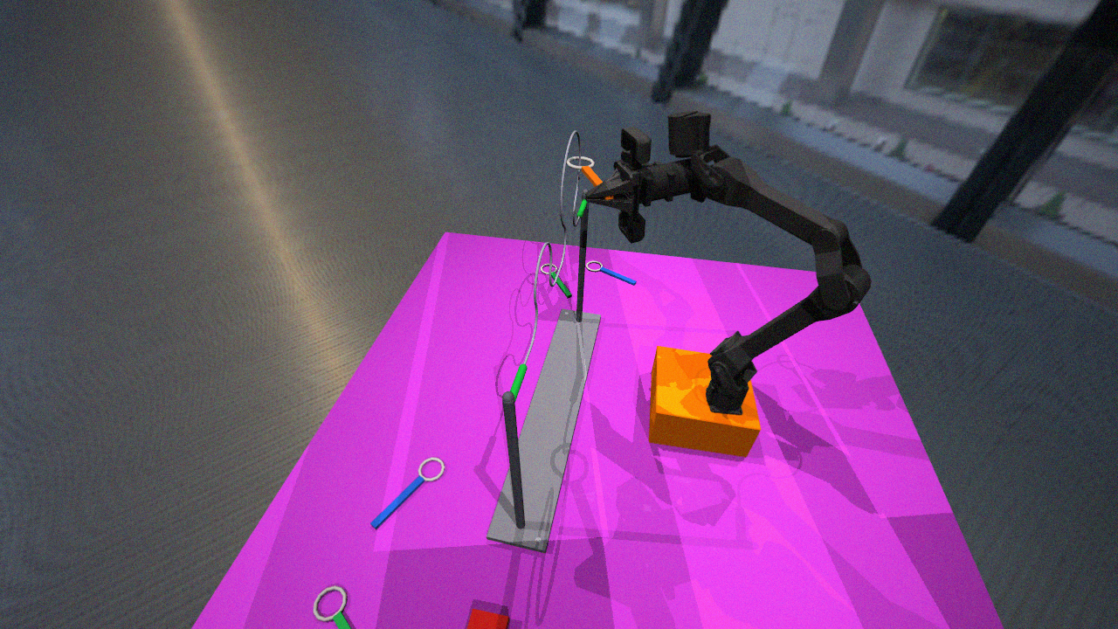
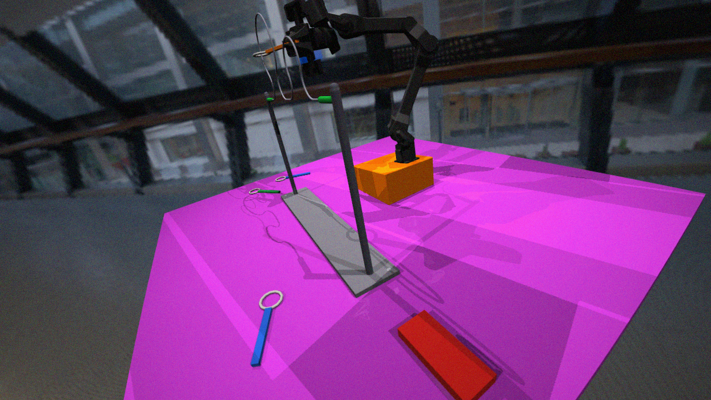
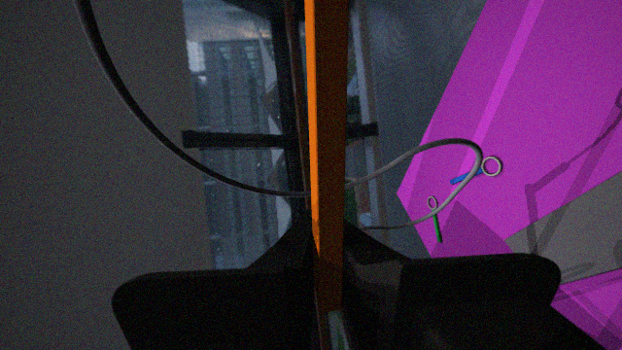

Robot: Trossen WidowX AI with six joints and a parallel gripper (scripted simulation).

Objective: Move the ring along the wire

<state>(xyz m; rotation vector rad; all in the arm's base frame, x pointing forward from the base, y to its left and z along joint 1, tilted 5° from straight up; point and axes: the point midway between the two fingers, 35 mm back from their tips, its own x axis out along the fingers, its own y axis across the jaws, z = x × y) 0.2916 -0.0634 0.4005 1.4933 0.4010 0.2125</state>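
Right now my gripper tip is 100 mm to the left of the ring with orange handle. Also, from my gripper tip: red block: 550 mm to the left, 490 mm below, 120 mm ahead; then ring with blue handle: 500 mm below, 300 mm ahead, 270 mm to the left.
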